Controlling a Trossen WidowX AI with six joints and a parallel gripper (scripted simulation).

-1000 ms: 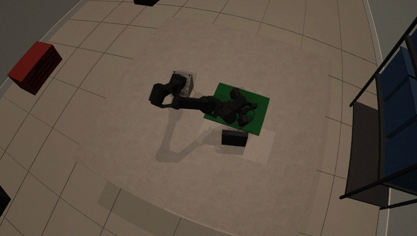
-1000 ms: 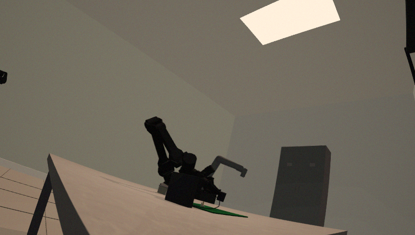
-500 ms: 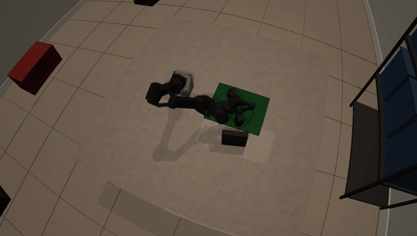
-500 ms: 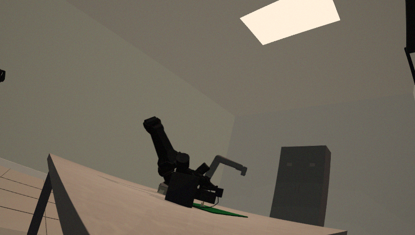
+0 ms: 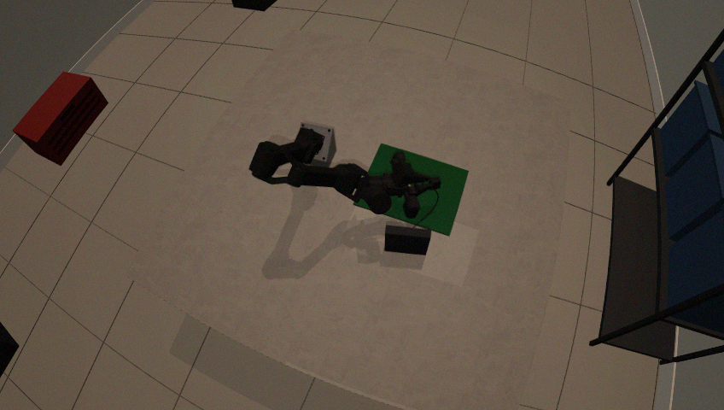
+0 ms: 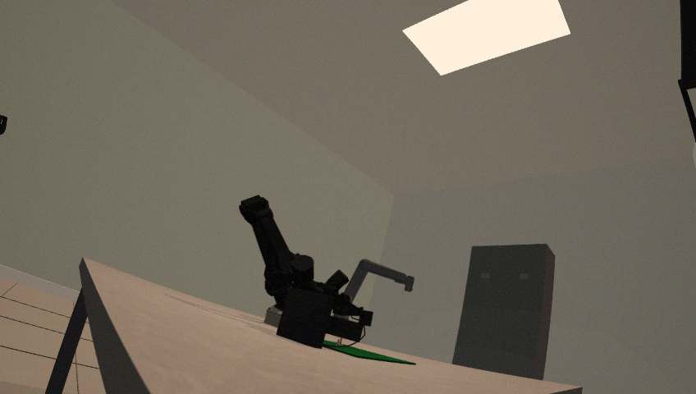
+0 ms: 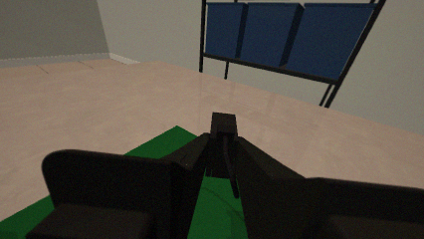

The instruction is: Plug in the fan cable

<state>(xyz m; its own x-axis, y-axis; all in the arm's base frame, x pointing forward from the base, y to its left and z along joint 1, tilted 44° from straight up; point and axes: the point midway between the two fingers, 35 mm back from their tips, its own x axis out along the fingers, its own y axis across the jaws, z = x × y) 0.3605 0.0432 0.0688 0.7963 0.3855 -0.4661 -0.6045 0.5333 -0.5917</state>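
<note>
My gripper tip is 120 mm above the green board, 60 mm past it and 20 mm to the right of it. Round my gripper tip: black fan 170 mm to the right, 50 mm below, 10 mm behind; black fan cable plug 10 mm below.
</note>
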